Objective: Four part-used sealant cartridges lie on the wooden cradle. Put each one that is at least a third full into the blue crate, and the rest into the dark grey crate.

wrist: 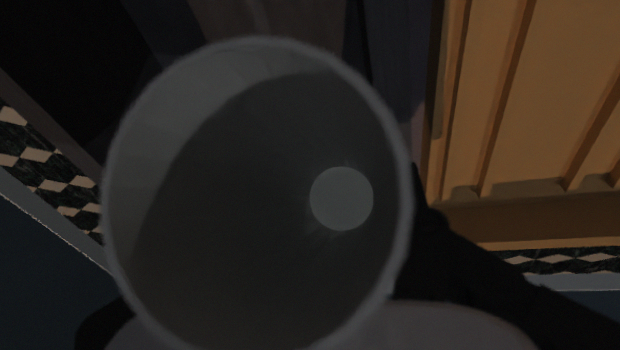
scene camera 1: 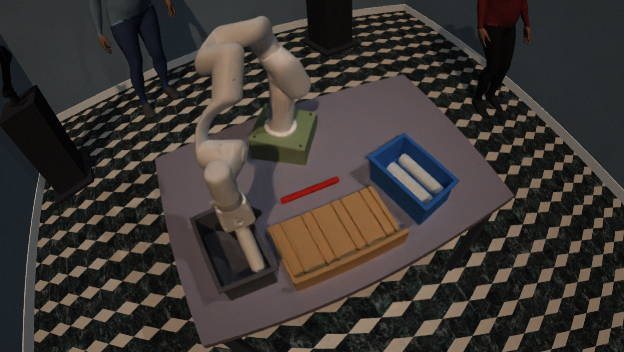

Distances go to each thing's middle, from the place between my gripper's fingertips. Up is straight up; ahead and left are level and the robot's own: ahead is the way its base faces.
Scene:
Now: hand 80 mm above the dark grey crate (scene camera 1: 227,264), 60 mm to the left of it and 10 mm past it. Round my hand: wooden cradle (scene camera 1: 311,256) (260 mm to the left, 130 mm below, 120 mm ahead); blue crate (scene camera 1: 382,158) (600 mm to the left, 130 mm ahead, 80 mm below).

